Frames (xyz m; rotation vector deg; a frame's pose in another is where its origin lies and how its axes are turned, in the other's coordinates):
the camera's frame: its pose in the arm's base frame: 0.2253 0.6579 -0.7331 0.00 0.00 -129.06
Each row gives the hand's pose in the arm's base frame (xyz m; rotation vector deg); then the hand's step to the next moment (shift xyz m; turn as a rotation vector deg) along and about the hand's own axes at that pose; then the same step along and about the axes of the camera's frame.
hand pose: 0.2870 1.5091 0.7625 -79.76 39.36 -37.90
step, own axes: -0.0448 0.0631 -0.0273 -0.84 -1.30 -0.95
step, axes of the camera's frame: 0.0144 -0.0512 -0.0625 0.85 -0.96 1.28
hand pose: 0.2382 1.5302 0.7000 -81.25 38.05 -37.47
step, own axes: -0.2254 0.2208 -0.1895 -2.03 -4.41 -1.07
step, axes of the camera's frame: 0.1391 -0.2580 -0.2226 0.91 -2.10 4.41
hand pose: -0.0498 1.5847 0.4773 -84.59 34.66 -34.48
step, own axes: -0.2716 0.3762 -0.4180 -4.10 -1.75 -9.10
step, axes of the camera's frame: 0.3887 -0.3101 -0.3778 8.70 -4.90 1.70
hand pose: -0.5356 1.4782 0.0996 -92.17 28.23 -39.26
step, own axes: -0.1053 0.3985 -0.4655 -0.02 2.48 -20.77
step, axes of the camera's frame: 0.4878 -0.0755 -0.3781 20.87 -1.02 -1.07
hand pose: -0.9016 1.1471 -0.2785 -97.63 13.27 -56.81
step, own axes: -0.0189 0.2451 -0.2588 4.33 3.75 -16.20
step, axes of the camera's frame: 0.2798 0.0756 -0.2084 16.74 3.86 -0.26
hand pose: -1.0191 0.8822 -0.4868 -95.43 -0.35 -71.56
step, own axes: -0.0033 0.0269 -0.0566 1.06 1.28 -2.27
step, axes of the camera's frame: 0.0571 0.0107 -0.0237 2.43 1.39 -0.24
